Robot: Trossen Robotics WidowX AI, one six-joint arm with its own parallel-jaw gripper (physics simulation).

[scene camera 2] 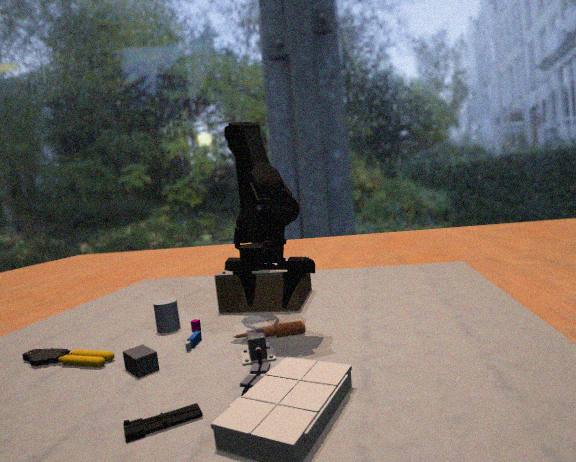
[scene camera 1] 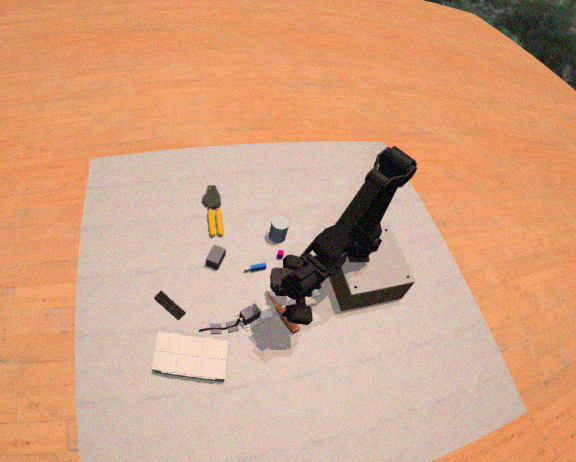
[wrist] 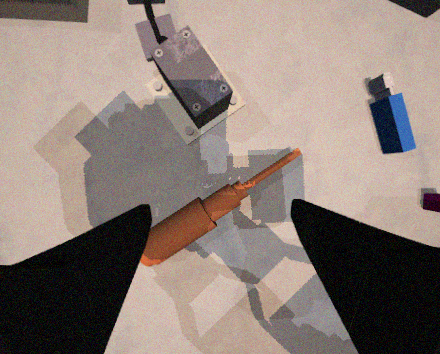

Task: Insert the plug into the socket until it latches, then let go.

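Where they show: gripper, fingertip midpoint: (scene camera 2: 266,307) (scene camera 1: 282,303) (wrist: 221,209); arm's base, origin of the base link: (scene camera 1: 357,253).
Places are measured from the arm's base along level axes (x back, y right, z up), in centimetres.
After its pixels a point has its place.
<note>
The blue plug (scene camera 1: 258,267) @(x -28.3, y 0.0, z -8.6 cm) (scene camera 2: 194,340) @(x -29.6, y -0.4, z -9.0 cm) (wrist: 393,122) @(x -28.3, y -0.1, z -8.6 cm) lies on the mat with its pale metal tip pointing away from the arm base, apart from the socket. The socket appears to be the dark grey box (scene camera 1: 250,313) @(x -31.5, y -16.7, z -6.0 cm) (scene camera 2: 257,345) @(x -33.6, y -17.4, z -7.3 cm) (wrist: 192,75) @(x -31.2, y -16.0, z -6.0 cm) with screws in its top, fixed on a pale plate, with a black cable at its far end; its opening cannot be made out. My gripper (scene camera 2: 268,306) @(x -23.0, y -14.6, z -3.6 cm) (wrist: 221,209) @(x -23.0, y -14.6, z -3.6 cm) is open and empty, above the mat on the arm-base side of the socket. In the wrist view the plug is right of both fingers.
An orange screwdriver (scene camera 1: 283,312) (scene camera 2: 286,330) @(x -21.9, y -18.0, z -8.8 cm) (wrist: 182,232) @(x -20.7, y -17.4, z -7.7 cm) lies below the gripper, beside the socket. A magenta cube (scene camera 1: 280,254) @(x -21.5, y 4.7, z -8.1 cm) (scene camera 2: 195,325) @(x -22.1, y 4.8, z -8.8 cm) (wrist: 431,202) @(x -21.3, y 4.6, z -9.7 cm) and a grey cylinder (scene camera 1: 279,230) @(x -22.0, y 10.7, z -4.0 cm) (scene camera 2: 166,316) @(x -23.7, y 11.7, z -6.4 cm) are near the plug. A grey block (scene camera 1: 215,257) @(x -41.2, y 1.9, z -6.9 cm), pliers (scene camera 1: 215,221) @(x -41.4, y 17.3, z -8.8 cm), black bar (scene camera 1: 169,305) @(x -54.2, y -13.4, z -9.6 cm) and tiled box (scene camera 1: 190,356) @(x -47.6, y -29.5, z -7.0 cm) lie farther out.
</note>
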